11 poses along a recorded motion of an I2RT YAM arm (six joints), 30 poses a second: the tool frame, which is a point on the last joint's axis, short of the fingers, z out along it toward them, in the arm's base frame.
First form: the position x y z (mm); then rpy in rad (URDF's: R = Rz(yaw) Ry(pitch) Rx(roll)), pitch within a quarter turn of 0, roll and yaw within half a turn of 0.
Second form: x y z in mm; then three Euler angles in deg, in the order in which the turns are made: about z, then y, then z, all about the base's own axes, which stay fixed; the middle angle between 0 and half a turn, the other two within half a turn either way. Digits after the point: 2 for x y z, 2 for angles.
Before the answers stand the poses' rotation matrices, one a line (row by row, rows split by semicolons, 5 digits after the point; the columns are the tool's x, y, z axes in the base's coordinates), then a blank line. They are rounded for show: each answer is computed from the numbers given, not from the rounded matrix.
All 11 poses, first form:
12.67 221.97 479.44 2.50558 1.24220 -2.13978
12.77 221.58 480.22 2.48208 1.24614 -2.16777
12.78 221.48 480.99 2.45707 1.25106 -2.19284
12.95 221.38 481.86 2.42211 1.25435 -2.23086
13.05 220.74 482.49 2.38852 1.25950 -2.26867
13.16 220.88 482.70 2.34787 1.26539 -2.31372
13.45 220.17 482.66 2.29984 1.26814 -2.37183
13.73 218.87 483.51 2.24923 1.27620 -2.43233
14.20 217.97 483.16 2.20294 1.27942 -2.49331
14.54 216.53 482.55 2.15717 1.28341 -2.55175
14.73 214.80 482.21 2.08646 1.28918 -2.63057
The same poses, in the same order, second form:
-0.17387 -0.98063 -0.09017; -0.27187 -0.04021 0.96149; -0.94650 0.19169 -0.25961
-0.17931 -0.98005 -0.08571; -0.26381 -0.03603 0.96390; -0.94776 0.19545 -0.25209
-0.18315 -0.97938 -0.08532; -0.25544 -0.03639 0.96614; -0.94932 0.19874 -0.24351
-0.19081 -0.97817 -0.08228; -0.24583 -0.03354 0.96873; -0.95035 0.20507 -0.23406
-0.19682 -0.97736 -0.07770; -0.23468 -0.02999 0.97161; -0.95194 0.20947 -0.22347
-0.20339 -0.97639 -0.07273; -0.22145 -0.02648 0.97481; -0.95372 0.21438 -0.21084
-0.21403 -0.97483 -0.06245; -0.20744 -0.01712 0.97810; -0.95455 0.22229 -0.19855
-0.22033 -0.97407 -0.05134; -0.18910 -0.00898 0.98192; -0.95692 0.22606 -0.18222
-0.22899 -0.97276 -0.03599; -0.17346 0.00439 0.98483; -0.95785 0.23176 -0.16974
-0.23555 -0.97161 -0.02233; -0.15766 0.01553 0.98737; -0.95899 0.23610 -0.15684
-0.24240 -0.97010 -0.01230; -0.13592 0.02140 0.99049; -0.96061 0.24177 -0.13704

12.67 221.97 479.44 11.45 105.05 95.36
12.77 221.58 480.22 11.65 104.60 95.08
12.78 221.48 480.99 11.82 104.09 95.05
12.95 221.38 481.86 12.18 103.54 94.86
13.05 220.74 482.49 12.41 102.91 94.57
13.16 220.88 482.70 12.67 102.17 94.27
13.45 220.17 482.66 13.11 101.45 93.65
13.73 218.87 483.51 13.29 100.50 92.99
14.20 217.97 483.16 13.60 99.77 92.09
14.54 216.53 482.55 13.83 99.02 91.30
14.73 214.80 482.21 14.13 97.88 90.71

